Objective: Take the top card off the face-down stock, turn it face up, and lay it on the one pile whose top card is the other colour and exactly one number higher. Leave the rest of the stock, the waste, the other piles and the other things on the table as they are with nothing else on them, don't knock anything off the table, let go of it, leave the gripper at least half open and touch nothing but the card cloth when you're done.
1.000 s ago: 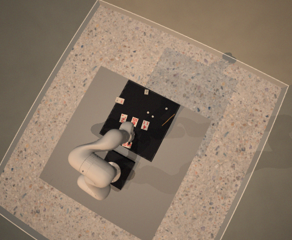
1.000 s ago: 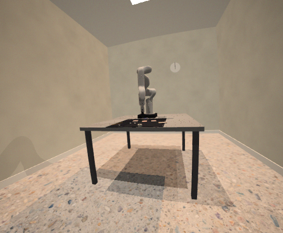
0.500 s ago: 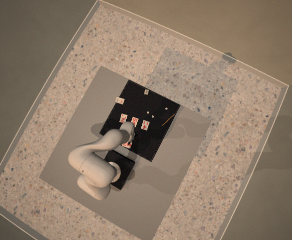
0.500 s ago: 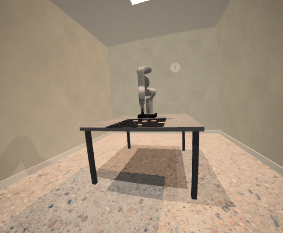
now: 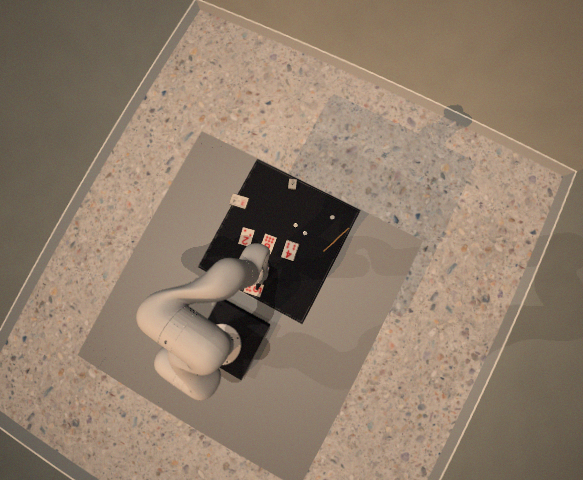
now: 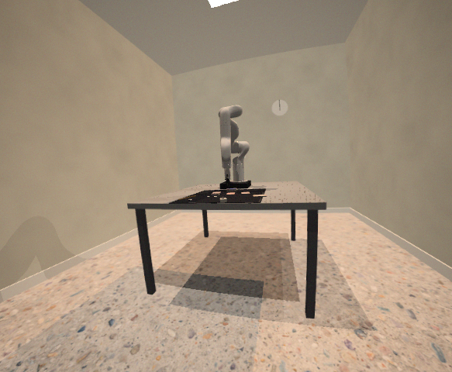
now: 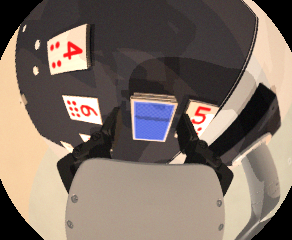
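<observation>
Now: hand 100 mm past the red 5 card, 20 mm to the right of it and 50 mm above it. The rest, counted from my hand: black card cloth: 180 mm ahead, 10 mm to the left, 70 mm below; then thin wooden stick: 290 mm ahead, 260 mm to the right, 50 mm below; then small block: 460 mm ahead, 60 mm to the left, 40 mm below.
</observation>
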